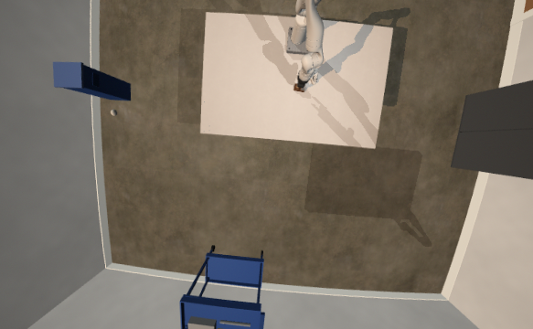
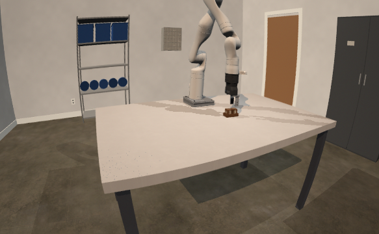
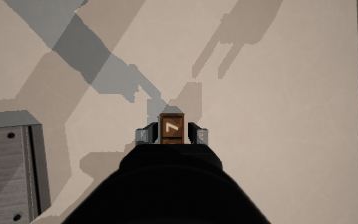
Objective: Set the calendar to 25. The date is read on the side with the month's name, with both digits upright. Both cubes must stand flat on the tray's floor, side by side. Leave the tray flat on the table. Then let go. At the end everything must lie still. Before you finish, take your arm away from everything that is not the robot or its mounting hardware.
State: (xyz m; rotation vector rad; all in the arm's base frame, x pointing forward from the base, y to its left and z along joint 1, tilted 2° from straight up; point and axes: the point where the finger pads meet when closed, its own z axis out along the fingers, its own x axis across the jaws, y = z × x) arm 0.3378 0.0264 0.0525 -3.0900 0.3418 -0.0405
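Right now my hand is 10 mm past the brown cube, 30 mm to the left of it and 50 mm above it. Also, from my hand: tray 10 mm behind, 20 mm to the right, 70 mm below.
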